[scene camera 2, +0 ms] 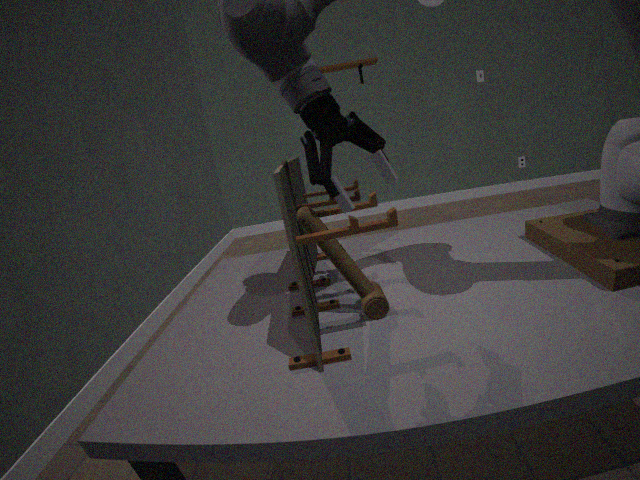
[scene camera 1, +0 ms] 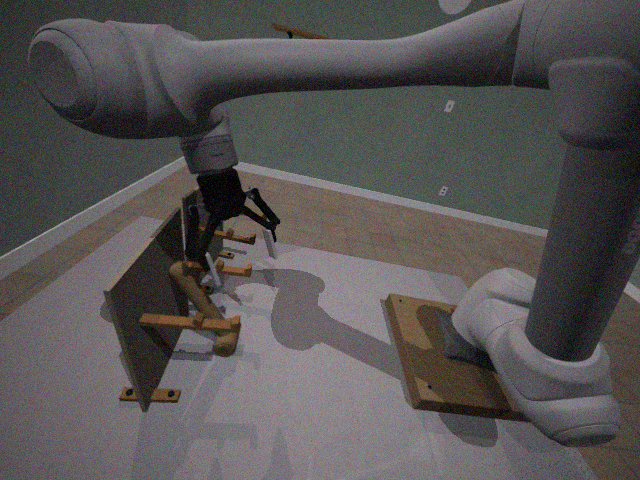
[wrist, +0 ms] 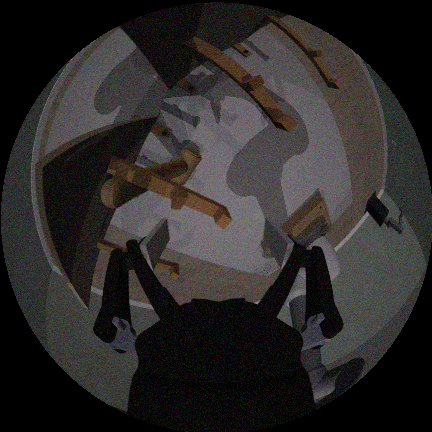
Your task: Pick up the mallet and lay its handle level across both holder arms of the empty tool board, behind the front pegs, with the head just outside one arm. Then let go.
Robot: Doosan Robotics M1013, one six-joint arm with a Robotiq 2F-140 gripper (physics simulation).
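Where they show: gripper, fingertip midpoint: (scene camera 2: 372,195) (scene camera 1: 247,269) (wrist: 215,228); arm's base, link origin: (scene camera 2: 629,225) (scene camera 1: 466,341) (wrist: 309,238).
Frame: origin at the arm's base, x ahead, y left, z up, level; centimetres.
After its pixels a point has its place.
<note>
The brown mallet (scene camera 1: 199,297) @[x 73.1, y 26.4, z 12.5 cm] (scene camera 2: 343,260) @[x 71.8, y 26.4, z 8.6 cm] (wrist: 110,194) @[x 77.8, y 25.5, z 20.0 cm] slants down and outward at the near tool board (scene camera 1: 147,273) @[x 76.9, y 34.5, z 24.3 cm] (scene camera 2: 285,204) @[x 74.3, y 43.1, z 24.5 cm] (wrist: 65,200) @[x 80.5, y 22.8, z 26.6 cm]. One end is up close to the panel and the lower end juts out. In the wrist view it crosses beneath an orange arm; its exact contacts are unclear. The empty tool board (scene camera 1: 190,199) @[x 85.6, y 10.6, z 26.3 cm] (scene camera 2: 296,178) @[x 87.5, y -0.9, z 22.4 cm] (wrist: 167,40) stands beyond, partly hidden behind the gripper in scene view 1. My gripper (scene camera 1: 241,256) (scene camera 2: 364,183) @[x 65.0, y 20.8, z 19.6 cm] (wrist: 215,228) @[x 65.0, y 20.8, z 19.6 cm] is open and empty, above the near board's arms, to the base side of the mallet's upper end.
An orange holder arm (scene camera 1: 191,321) @[x 68.0, y 36.0, z 18.0 cm] (scene camera 2: 346,229) @[x 67.8, y 36.7, z 18.0 cm] of the near board crosses in front of the mallet in both scene views. The arm's wooden base plate (scene camera 1: 413,356) @[x 18.5, y 12.4, z 0.1 cm] (scene camera 2: 563,245) @[x 21.2, y 6.8, z -0.9 cm] lies to the right. A wall shelf (scene camera 2: 356,64) is far behind.
</note>
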